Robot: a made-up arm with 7 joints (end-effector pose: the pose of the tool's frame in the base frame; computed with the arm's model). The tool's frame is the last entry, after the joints. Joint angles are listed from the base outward.
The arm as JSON. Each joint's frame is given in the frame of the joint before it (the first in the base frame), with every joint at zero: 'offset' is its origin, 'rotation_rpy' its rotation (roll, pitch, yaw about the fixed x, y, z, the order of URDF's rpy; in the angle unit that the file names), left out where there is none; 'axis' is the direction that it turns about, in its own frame. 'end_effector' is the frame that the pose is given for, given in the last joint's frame.
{
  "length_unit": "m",
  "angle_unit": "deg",
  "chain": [
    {
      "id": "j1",
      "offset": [
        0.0,
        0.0,
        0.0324
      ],
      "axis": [
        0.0,
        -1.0,
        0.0
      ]
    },
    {
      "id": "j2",
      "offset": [
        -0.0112,
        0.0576,
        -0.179
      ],
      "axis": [
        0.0,
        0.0,
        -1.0
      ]
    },
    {
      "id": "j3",
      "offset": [
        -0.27,
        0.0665,
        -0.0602
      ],
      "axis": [
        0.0,
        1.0,
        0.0
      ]
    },
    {
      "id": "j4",
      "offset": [
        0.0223,
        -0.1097,
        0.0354
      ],
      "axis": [
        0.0,
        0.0,
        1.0
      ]
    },
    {
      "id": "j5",
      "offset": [
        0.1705,
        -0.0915,
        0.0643
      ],
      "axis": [
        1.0,
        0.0,
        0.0
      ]
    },
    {
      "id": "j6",
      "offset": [
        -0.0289,
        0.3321,
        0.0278
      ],
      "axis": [
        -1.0,
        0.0,
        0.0
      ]
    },
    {
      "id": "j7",
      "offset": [
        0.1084,
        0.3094,
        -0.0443
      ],
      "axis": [
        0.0,
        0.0,
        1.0
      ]
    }
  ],
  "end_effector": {
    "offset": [
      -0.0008,
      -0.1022,
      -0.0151
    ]
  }
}
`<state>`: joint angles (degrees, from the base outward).
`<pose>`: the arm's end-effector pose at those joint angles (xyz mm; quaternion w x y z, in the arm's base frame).
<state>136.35 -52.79 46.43 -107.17 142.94 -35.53 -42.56</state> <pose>-123.0 -316.3 -457.7 0.0394 0.5365 -0.3558 0.7642</pose>
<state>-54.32 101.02 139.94 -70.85 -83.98 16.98 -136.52</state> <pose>119.1 695.8 312.5 0.2657 -0.6548 0.6292 0.3237</pose>
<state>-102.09 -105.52 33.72 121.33 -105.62 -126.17 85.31</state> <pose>-218.1 -575.9 102.2 0.7890 -0.4378 0.4311 0.0018</pose>
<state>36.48 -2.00 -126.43 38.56 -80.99 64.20 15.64</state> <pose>-354.4 6.8 66.6 0.1380 0.2680 0.3047 0.9035</pose>
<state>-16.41 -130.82 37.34 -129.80 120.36 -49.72 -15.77</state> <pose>277.2 -288.5 397.9 0.3301 0.9288 0.1660 0.0282</pose>
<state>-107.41 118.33 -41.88 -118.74 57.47 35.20 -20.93</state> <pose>218.2 605.5 102.5 0.0819 -0.5139 -0.7604 -0.3886</pose>
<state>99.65 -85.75 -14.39 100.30 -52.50 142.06 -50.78</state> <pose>270.2 -116.9 -89.0 0.7240 -0.4677 0.4609 -0.2116</pose>
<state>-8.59 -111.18 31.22 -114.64 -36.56 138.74 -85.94</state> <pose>226.8 -282.1 -204.1 0.1756 0.7212 0.6594 -0.1188</pose>
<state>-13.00 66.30 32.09 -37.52 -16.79 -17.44 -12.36</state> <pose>72.2 19.2 -511.1 0.4736 -0.0495 0.3254 -0.8169</pose>
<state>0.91 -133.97 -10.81 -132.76 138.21 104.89 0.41</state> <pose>488.0 -283.1 110.4 0.9346 0.3513 0.0563 -0.0023</pose>
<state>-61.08 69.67 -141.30 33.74 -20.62 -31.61 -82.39</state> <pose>-109.5 372.8 -468.5 0.6862 -0.2687 -0.6528 -0.1756</pose>
